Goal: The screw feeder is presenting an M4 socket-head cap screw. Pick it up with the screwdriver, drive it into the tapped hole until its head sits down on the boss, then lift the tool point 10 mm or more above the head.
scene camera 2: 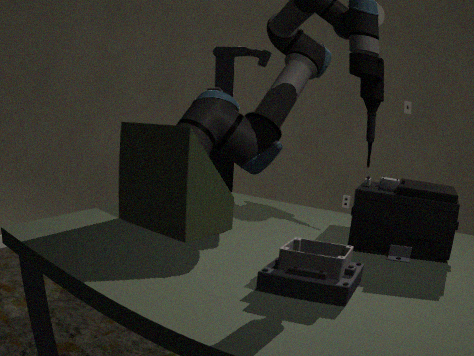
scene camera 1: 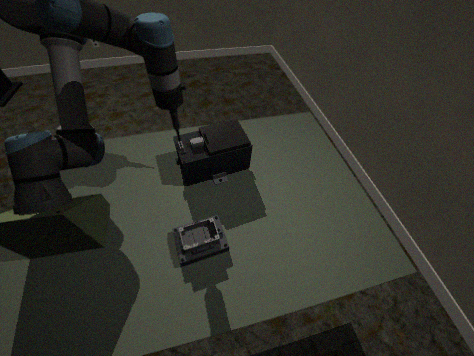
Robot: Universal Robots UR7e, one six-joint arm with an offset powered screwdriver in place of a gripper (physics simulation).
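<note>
The screwdriver (scene camera 1: 178, 138) (scene camera 2: 368, 166) points straight down over the left end of the black screw feeder (scene camera 1: 217, 165) (scene camera 2: 400, 220). In the scene camera 2 view a small gap shows between its bare bit tip and a small pale screw (scene camera 2: 368, 180) standing upright at the feeder's pick-up spot. The screwdriver carries no screw that I can see. A grey open-topped housing (scene camera 1: 197, 236) (scene camera 2: 310, 262) sits on a dark fixture plate (scene camera 1: 206, 256) (scene camera 2: 300, 290), apart from the feeder. Holes show at its corners, but I cannot tell which one is the tapped hole.
A green wedge-shaped pedestal (scene camera 1: 92, 215) (scene camera 2: 152, 175) stands under the arm's base. A dark post (scene camera 2: 224, 75) with a side arm rises behind the robot. A small metal bracket (scene camera 1: 220, 178) (scene camera 2: 400, 253) sits at the feeder's foot. A raised block (scene camera 2: 389, 183) stands on the feeder's top.
</note>
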